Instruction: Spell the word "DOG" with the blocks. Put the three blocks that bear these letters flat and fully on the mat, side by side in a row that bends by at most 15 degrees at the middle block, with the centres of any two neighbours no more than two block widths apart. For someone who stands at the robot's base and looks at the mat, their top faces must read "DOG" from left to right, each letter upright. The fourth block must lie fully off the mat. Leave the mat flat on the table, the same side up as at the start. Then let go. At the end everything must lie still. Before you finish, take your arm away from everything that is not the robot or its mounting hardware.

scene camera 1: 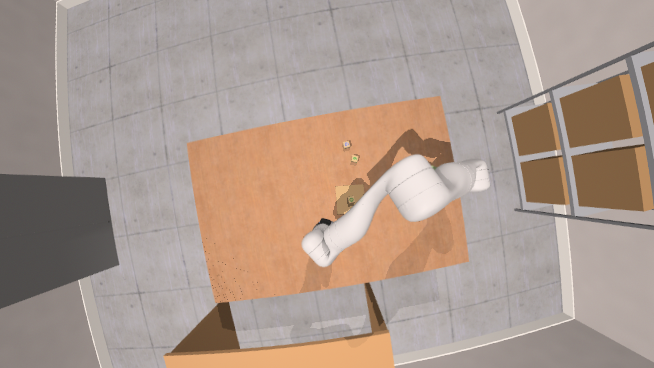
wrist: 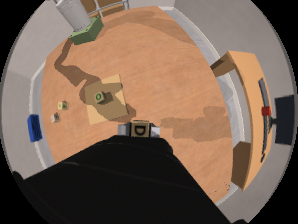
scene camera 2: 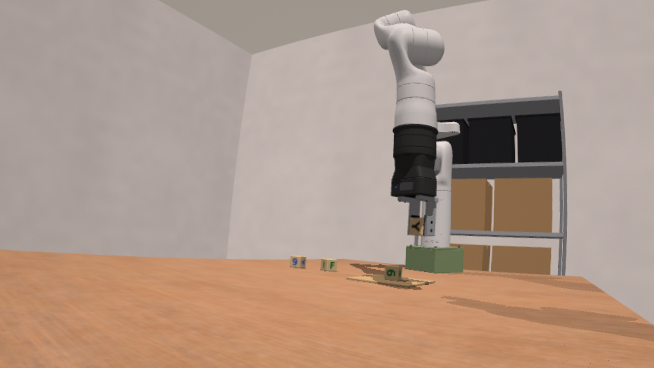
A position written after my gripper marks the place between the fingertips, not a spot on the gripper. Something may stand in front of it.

I see my gripper (scene camera 2: 420,235).
My gripper is seen too in the wrist view (wrist: 141,128).
